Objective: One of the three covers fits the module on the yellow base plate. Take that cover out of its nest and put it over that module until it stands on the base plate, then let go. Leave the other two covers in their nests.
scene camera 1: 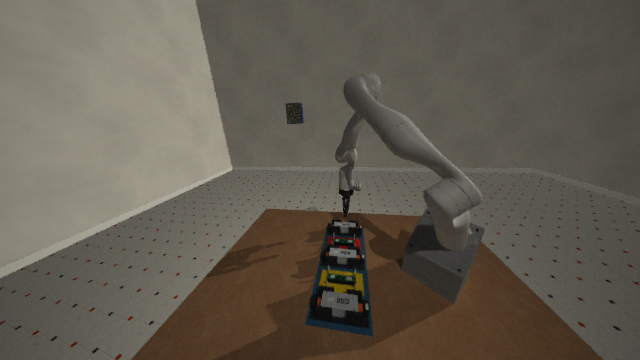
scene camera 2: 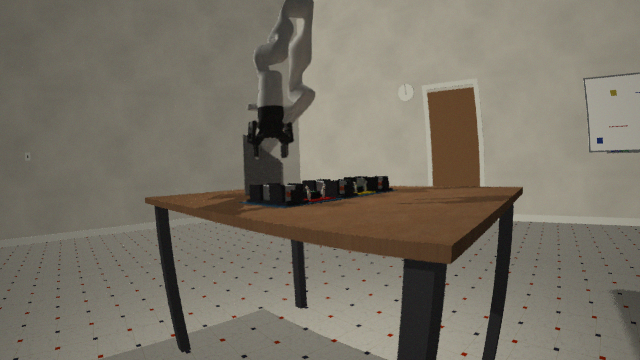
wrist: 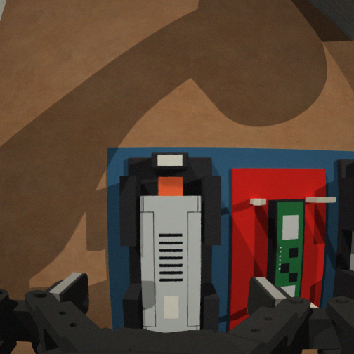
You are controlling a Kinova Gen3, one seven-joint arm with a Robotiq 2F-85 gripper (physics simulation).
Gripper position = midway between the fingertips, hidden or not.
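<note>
My gripper appears in scene camera 2 [scene camera 2: 271,158] and in the wrist view [wrist: 167,295]. I see a grey cover [scene camera 1: 339,302], and in the wrist view there is a grey cover [wrist: 170,243]. As for the blue board, I find it in scene camera 2 [scene camera 2: 308,190] and in the wrist view [wrist: 132,172] too.
</note>
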